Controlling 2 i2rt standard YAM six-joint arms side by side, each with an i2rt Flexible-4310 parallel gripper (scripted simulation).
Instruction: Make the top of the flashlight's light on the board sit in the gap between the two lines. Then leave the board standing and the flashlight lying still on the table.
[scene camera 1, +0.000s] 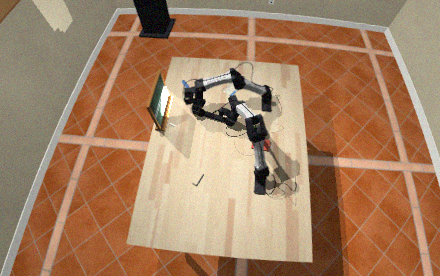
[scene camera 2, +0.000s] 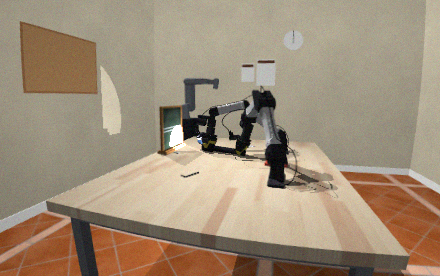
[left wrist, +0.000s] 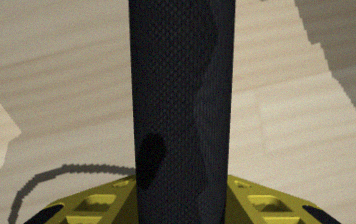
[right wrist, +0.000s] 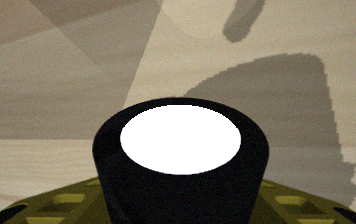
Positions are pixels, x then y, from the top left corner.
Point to my right gripper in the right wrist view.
At 179, 182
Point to a flashlight head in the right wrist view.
At 171, 153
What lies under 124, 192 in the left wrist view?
My left gripper.
